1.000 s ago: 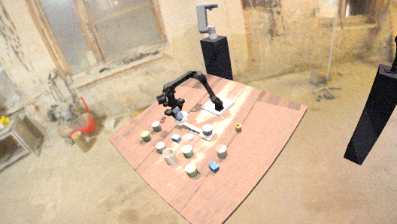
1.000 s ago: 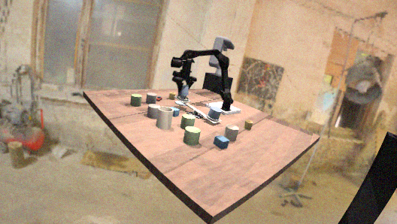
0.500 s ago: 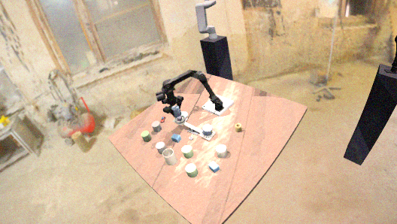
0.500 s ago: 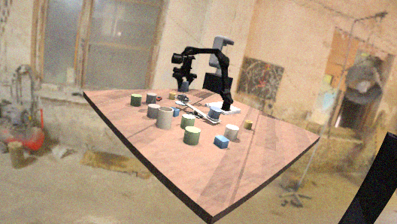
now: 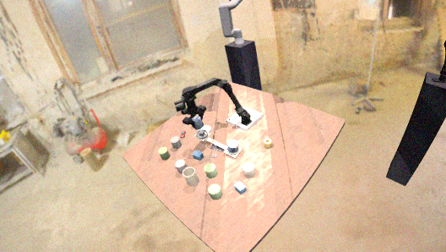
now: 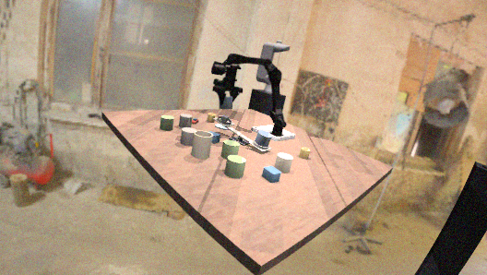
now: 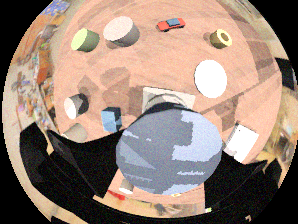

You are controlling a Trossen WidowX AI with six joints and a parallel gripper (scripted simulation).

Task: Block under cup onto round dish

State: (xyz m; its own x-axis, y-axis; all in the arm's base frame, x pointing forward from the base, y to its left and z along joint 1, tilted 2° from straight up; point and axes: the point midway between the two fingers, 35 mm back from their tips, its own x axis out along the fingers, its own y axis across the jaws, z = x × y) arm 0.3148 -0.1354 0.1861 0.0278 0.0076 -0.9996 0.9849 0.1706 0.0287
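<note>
Right now the grey block is 70 mm below my gripper tip and 10 mm to the left of it. Round my gripper tip: balance beam: 130 mm to the left, 120 mm below, 20 mm behind; round dish: 160 mm below, 100 mm to the right, 90 mm behind; red toy car: 200 mm to the right, 150 mm below, 50 mm ahead.
</note>
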